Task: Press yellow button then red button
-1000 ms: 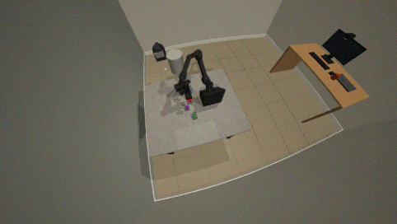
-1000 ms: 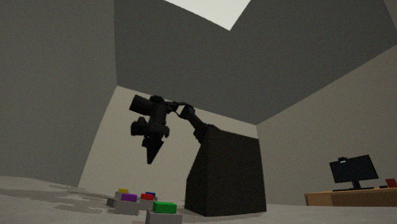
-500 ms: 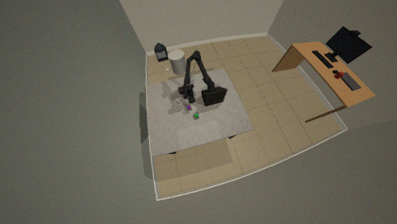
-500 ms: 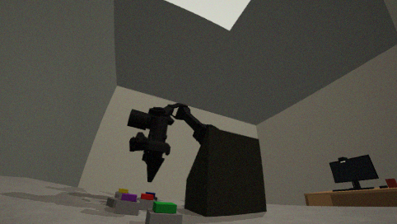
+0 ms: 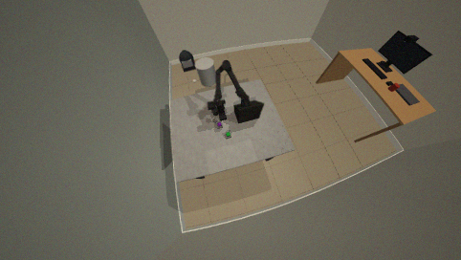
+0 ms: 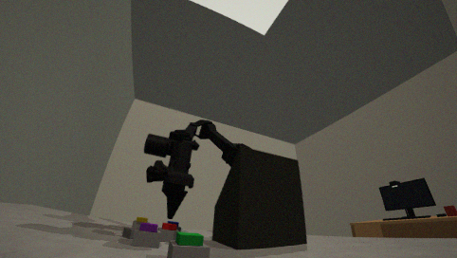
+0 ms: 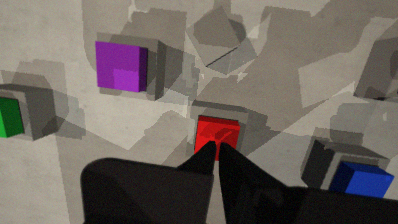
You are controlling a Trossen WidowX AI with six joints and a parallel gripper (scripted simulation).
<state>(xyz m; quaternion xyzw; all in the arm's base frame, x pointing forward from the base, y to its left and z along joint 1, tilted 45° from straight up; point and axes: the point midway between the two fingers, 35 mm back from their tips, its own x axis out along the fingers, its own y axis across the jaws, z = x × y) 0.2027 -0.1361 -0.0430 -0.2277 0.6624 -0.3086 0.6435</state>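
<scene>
My gripper tip is 2 cm above the red button. The rest, counted from my gripper tip: purple button: 5 cm ahead, 7 cm to the left, 2 cm below; grey block: 8 cm ahead, 1 cm to the left, 4 cm below; blue button: 4 cm behind, 13 cm to the right, 2 cm below.
</scene>
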